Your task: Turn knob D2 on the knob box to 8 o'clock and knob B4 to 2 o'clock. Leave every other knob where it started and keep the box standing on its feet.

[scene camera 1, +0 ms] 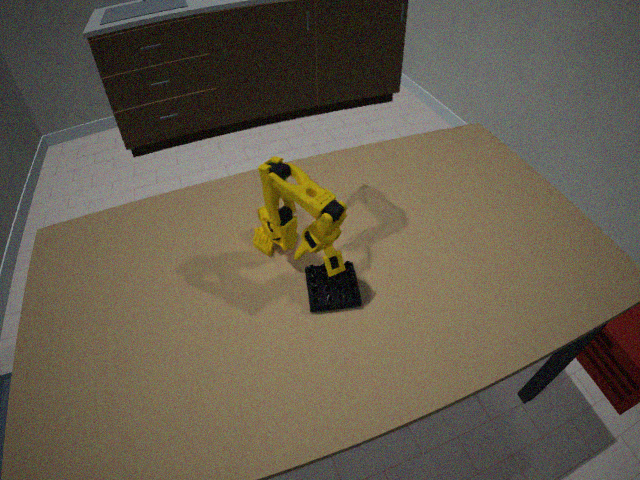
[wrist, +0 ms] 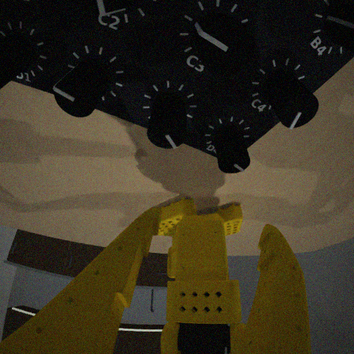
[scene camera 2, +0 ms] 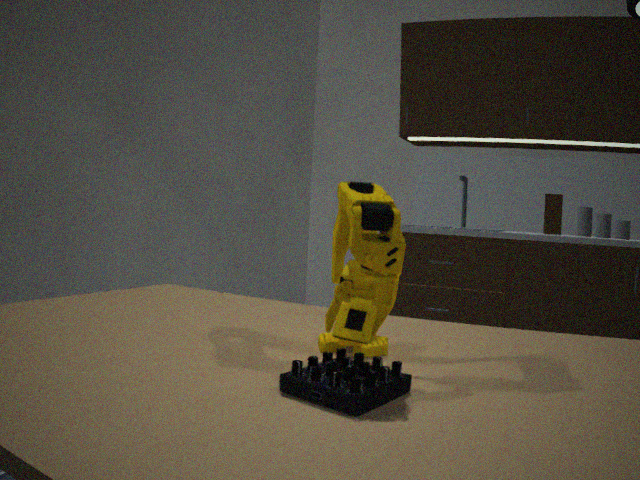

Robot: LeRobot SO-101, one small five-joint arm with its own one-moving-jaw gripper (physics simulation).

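Where they show: hand, its tool point: [scene camera 1: 315, 251]; arm's base, origin of its link: [scene camera 1: 277, 245] [scene camera 2: 347, 352].
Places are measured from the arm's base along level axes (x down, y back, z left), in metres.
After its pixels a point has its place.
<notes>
The black knob box [scene camera 1: 333, 295] {x -0.023, y -0.202, z 0.064 m} [scene camera 2: 345, 399] {x -0.017, y -0.233, z 0.098 m} stands level on the table. In the wrist view, knob D2 [wrist: 80, 95] is at the left, by the box's near edge, and the white line on its cap points up and left. Knob B4 [wrist: 345, 17] is partly cut off at the top right; its line runs nearly sideways. Their clock settings are hard to read. My gripper [scene camera 1: 306, 253] {x -0.050, y -0.094, z 0.064 m} [wrist: 212, 220] is open and empty, with a wide gap between its jaws. It is beside the box's edge on the arm's base side, beyond the row D knobs. Scene camera 2 mostly hides the jaws behind the wrist.
Knobs D3 [wrist: 167, 120], D4 [wrist: 232, 150], C3 [wrist: 215, 35] and C4 [wrist: 292, 100] stand close together around the gripper's side of the box. The yellow arm base [scene camera 1: 281, 232] {x -0.093, y -0.053, z 0.002 m} is behind the box on the wooden table [scene camera 1: 206, 361] {x 0.000, y -0.250, z -0.224 m}. Cabinets [scene camera 1: 248, 62] stand beyond the table.
</notes>
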